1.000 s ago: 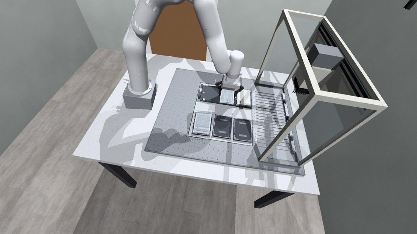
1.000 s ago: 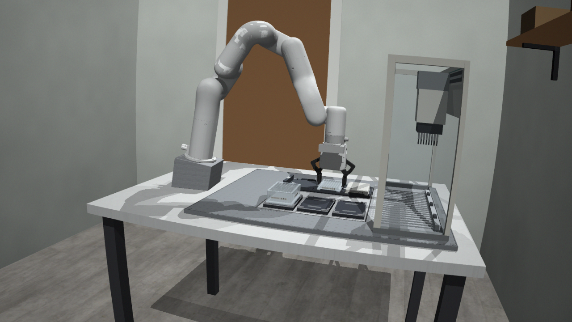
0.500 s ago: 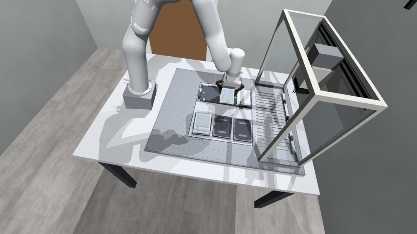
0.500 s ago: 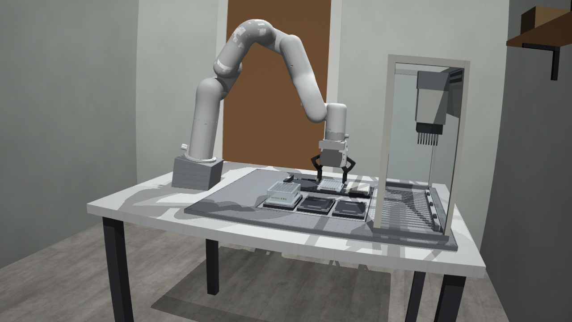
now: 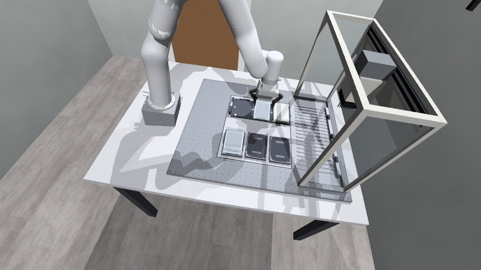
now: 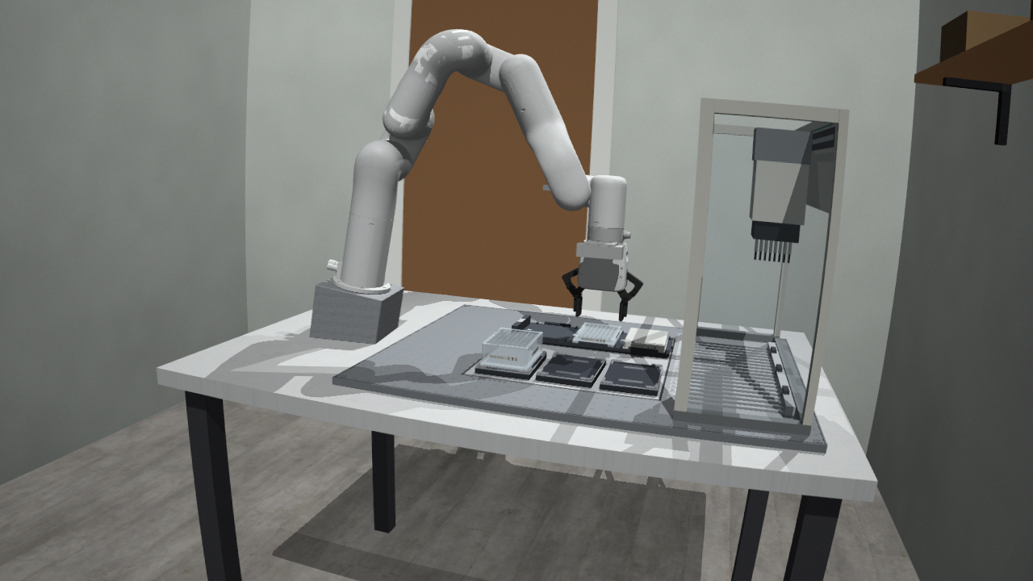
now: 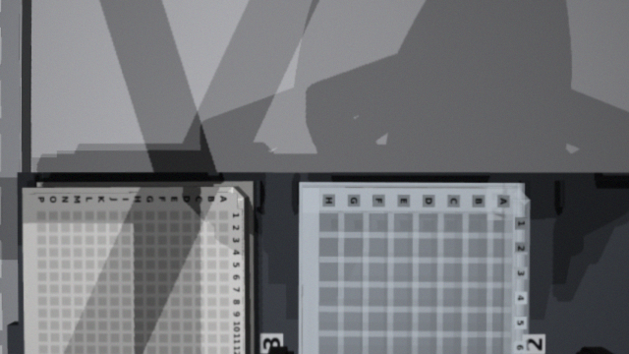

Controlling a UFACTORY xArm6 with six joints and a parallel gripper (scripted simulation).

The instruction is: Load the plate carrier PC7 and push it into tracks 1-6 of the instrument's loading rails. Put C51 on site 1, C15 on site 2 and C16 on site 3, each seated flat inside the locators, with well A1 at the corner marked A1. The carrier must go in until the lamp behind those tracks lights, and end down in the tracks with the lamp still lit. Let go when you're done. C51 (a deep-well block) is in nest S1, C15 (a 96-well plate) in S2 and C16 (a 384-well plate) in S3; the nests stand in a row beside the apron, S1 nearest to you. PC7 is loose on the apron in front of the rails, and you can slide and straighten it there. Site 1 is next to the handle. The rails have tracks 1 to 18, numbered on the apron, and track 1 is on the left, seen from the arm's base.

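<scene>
The dark carrier PC7 is 10 mm behind my hand and 50 mm below it. The rest, counted from my hand: front post (200 mm ahead, 390 mm to the right, 180 mm above); then nest S3 (100 mm ahead, 230 mm to the right, 60 mm below); then nest S2 (10 mm behind, 230 mm to the right, 60 mm below).
</scene>
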